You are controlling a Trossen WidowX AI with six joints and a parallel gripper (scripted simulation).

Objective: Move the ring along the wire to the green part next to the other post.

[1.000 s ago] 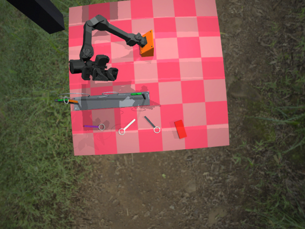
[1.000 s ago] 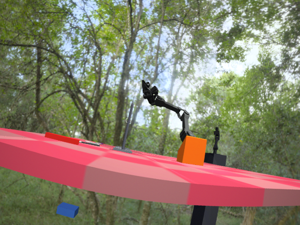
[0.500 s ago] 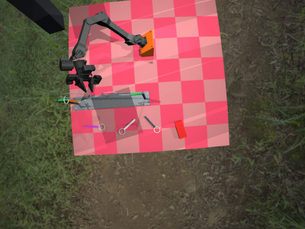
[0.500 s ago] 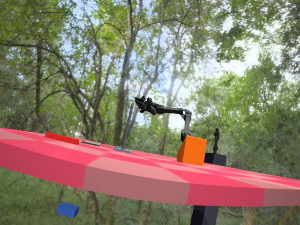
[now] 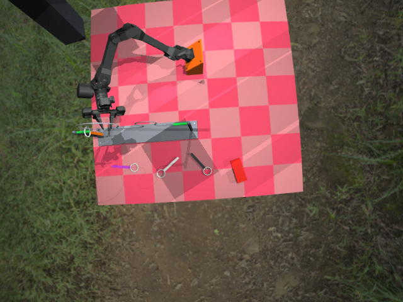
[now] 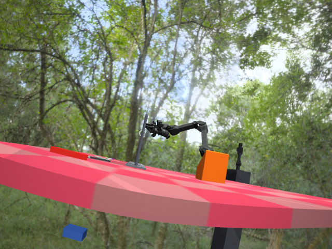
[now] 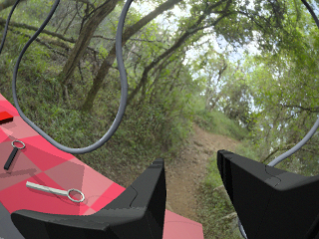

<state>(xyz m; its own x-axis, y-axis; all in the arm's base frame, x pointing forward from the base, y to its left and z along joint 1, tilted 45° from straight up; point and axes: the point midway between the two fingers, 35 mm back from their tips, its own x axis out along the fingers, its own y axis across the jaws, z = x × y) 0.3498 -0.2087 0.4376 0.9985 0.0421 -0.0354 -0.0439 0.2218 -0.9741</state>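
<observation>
My gripper tip is now 130 mm to the left of the ring with orange handle, 100 mm above it and 20 mm past it. From my gripper tip the other things lie so: blue block: 790 mm below, 310 mm ahead, 200 mm to the left; then red block: 590 mm to the left, 350 mm ahead, 310 mm below.
</observation>
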